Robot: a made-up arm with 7 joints. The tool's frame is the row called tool. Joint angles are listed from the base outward. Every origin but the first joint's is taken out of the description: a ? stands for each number. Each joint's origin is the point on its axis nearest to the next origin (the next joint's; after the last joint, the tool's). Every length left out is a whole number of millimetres.
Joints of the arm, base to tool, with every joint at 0 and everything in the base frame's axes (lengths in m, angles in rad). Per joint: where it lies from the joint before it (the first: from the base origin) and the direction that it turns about. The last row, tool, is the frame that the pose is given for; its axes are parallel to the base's.
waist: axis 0 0 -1 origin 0.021 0.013 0.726
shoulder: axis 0 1 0 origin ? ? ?
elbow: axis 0 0 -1 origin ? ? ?
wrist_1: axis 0 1 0 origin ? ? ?
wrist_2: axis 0 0 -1 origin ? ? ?
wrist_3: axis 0 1 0 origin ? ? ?
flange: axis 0 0 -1 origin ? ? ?
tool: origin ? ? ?
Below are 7 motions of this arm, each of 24 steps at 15 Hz.
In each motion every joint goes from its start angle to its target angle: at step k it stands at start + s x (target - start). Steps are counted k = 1, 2, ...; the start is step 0. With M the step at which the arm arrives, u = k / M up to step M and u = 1 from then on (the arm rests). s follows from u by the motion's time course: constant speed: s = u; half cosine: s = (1 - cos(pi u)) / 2; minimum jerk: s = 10 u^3 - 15 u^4 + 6 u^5.
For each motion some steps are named. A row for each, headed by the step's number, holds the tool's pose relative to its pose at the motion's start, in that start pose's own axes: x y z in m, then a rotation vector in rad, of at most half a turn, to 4 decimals.
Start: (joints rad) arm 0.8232 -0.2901 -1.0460 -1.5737 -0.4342 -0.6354 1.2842
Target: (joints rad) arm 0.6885 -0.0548 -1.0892 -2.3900 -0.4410 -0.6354 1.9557
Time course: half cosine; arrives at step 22
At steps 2, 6, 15, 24:
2: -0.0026 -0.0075 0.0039 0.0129 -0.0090 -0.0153
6: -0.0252 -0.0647 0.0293 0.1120 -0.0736 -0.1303
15: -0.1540 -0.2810 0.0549 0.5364 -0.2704 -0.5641
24: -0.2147 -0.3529 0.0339 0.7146 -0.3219 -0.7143

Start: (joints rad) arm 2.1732 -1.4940 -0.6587 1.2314 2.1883 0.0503 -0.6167
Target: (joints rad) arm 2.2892 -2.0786 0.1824 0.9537 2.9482 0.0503 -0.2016
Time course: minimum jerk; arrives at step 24
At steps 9, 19, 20, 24:
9: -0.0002 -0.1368 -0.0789 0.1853 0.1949 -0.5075
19: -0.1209 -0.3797 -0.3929 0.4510 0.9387 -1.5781
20: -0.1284 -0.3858 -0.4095 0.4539 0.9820 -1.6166
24: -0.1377 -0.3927 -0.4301 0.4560 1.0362 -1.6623

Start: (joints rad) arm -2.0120 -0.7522 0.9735 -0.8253 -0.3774 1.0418 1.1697
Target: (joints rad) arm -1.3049 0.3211 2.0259 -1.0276 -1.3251 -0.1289 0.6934
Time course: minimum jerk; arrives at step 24
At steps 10, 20, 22, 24:
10: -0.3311 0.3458 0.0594 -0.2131 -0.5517 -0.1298
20: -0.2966 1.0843 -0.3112 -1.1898 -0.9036 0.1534
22: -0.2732 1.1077 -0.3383 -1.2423 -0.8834 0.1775
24: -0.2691 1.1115 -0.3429 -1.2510 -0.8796 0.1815

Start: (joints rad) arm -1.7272 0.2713 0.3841 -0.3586 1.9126 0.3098 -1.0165
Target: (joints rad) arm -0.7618 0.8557 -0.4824 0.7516 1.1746 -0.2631 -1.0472
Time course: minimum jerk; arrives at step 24
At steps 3, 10, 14, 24:
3: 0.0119 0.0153 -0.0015 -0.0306 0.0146 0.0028
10: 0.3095 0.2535 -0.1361 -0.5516 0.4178 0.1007
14: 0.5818 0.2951 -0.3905 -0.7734 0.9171 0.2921
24: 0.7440 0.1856 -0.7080 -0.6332 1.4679 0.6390

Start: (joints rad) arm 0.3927 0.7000 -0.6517 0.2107 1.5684 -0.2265 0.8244
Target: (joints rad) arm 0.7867 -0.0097 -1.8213 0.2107 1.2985 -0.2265 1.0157
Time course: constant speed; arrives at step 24
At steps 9, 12, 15, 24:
9: 0.0641 -0.2576 -0.0357 0.3667 0.0791 0.2422
12: 0.0666 -0.3447 -0.0595 0.4895 0.0701 0.3162
15: 0.0588 -0.4300 -0.0886 0.6085 0.0428 0.3876
24: -0.0264 -0.6616 -0.2026 0.9153 -0.1453 0.5889

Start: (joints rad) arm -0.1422 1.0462 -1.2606 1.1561 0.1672 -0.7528 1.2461
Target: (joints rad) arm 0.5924 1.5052 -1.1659 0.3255 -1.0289 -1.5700 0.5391
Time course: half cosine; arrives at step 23
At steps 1, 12, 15, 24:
1: 0.0026 -0.0043 0.0008 0.0113 0.0047 0.0059
12: 0.2535 -0.4847 -0.1501 1.4448 0.1329 0.5237
15: 0.3035 -0.6126 -0.2969 1.9975 -0.0263 0.6139
24: 0.3312 -0.7173 -0.5271 2.7135 -0.4317 0.6122

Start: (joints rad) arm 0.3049 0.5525 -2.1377 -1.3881 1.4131 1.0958 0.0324
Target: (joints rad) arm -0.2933 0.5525 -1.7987 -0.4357 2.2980 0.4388 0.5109
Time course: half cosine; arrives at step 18
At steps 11, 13, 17, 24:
11: 0.1105 0.2776 0.0153 -0.0269 -0.3920 -1.3517
13: 0.1667 0.3536 -0.0113 -0.1076 -0.5584 -1.6271
17: 0.2474 0.4339 -0.0612 -0.2290 -0.7947 -1.9050
24: 0.2514 0.4372 -0.0639 -0.2350 -0.8065 -1.9162

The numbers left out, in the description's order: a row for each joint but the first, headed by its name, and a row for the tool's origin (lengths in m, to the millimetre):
shoulder: -0.005 -0.007 0
elbow: -0.014 0 0.411
wrist_1: 0.021 -0.004 0
wrist_2: 0.007 0 0.374
wrist_3: 0.024 -0.024 0
flange: 0.027 0 0.153
tool: 0.019 -0.023 0

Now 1 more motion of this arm.
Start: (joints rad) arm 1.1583 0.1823 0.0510 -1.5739 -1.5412 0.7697 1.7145
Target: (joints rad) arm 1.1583 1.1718 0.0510 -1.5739 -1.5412 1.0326 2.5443
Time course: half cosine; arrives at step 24
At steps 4, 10, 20, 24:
4: 0.0244 0.0293 -0.0209 -0.0269 0.0407 -0.0067
10: 0.1020 0.1718 -0.1293 -0.1712 0.1942 -0.0256
20: 0.0914 0.4393 -0.3586 -0.4828 0.3315 -0.0023
24: 0.0769 0.4682 -0.3855 -0.5191 0.3352 0.0059

